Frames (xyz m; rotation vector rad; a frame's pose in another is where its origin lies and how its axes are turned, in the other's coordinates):
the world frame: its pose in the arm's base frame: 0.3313 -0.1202 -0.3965 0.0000 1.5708 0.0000
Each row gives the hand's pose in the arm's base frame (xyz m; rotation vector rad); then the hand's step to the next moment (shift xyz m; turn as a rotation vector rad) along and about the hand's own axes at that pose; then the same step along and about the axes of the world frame.
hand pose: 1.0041 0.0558 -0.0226 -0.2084 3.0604 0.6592
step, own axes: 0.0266 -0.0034 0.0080 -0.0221 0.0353 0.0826
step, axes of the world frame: 0.0095 -0.0032 -0.0261 0.0601 0.0686 0.0153
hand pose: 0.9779 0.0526 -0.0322 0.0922 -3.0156 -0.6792
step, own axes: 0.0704 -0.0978 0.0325 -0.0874 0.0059 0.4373
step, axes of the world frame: 0.0689 -0.0792 -0.0675 0.3951 0.1979 0.0602
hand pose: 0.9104 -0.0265 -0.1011 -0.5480 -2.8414 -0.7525
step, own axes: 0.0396 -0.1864 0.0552 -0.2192 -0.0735 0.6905
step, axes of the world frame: 0.1218 -0.1105 -0.1110 0.6801 0.2206 0.1380
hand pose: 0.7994 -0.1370 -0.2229 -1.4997 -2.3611 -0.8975
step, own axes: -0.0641 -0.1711 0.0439 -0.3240 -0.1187 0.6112
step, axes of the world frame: 0.1306 -0.0734 -0.1134 0.6838 0.0817 0.1356
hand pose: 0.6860 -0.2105 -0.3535 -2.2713 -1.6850 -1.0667
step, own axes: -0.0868 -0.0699 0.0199 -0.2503 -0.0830 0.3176
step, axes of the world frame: 0.0876 -0.0331 -0.0636 0.4105 -0.0146 0.0409
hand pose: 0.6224 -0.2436 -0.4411 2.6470 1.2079 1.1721
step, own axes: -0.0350 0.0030 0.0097 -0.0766 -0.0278 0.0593
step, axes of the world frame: 0.0281 -0.0222 -0.0068 0.0990 -0.0135 -0.0130
